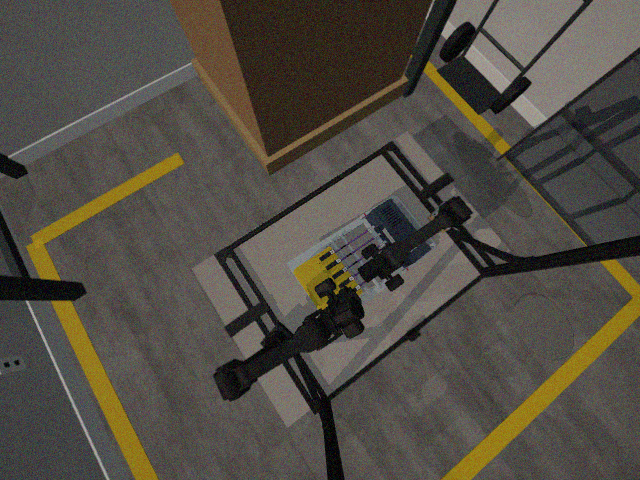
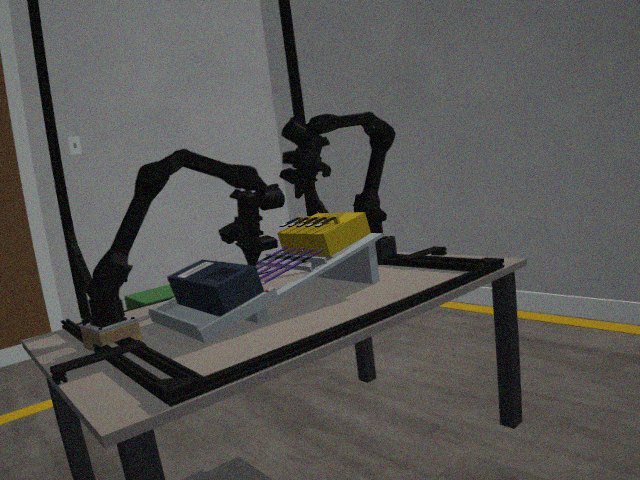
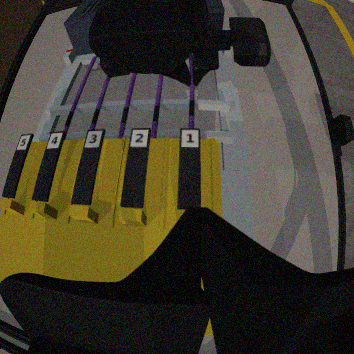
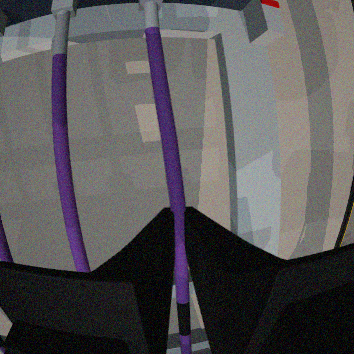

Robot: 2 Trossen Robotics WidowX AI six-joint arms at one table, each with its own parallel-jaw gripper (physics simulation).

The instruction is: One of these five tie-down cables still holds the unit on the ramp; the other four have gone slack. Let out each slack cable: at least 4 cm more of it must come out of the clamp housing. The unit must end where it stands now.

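Note:
A yellow clamp housing (image 1: 309,273) (image 2: 328,233) (image 3: 105,246) sits at the top of a grey ramp (image 2: 309,290), with black levers numbered 1 to 5 (image 3: 189,168). Purple cables run down from it to the dark blue unit (image 1: 390,219) (image 2: 213,286) at the ramp's low end. My right gripper (image 1: 368,271) (image 2: 251,252) (image 4: 177,216) is shut on cable 1 (image 3: 191,102) (image 4: 165,123), the outermost one, midway along its span. Cable 2 (image 3: 156,102) (image 4: 61,140) bows slightly beside it. My left gripper (image 1: 327,288) (image 2: 312,202) (image 3: 195,216) is shut and empty, hovering over the housing near lever 1.
A black frame (image 2: 366,324) edges the table top. A green block (image 2: 147,295) lies behind the unit. A tall brown crate (image 1: 318,71) and a hand truck (image 1: 485,71) stand on the floor beyond the table. A vertical post (image 2: 291,71) rises behind the left arm.

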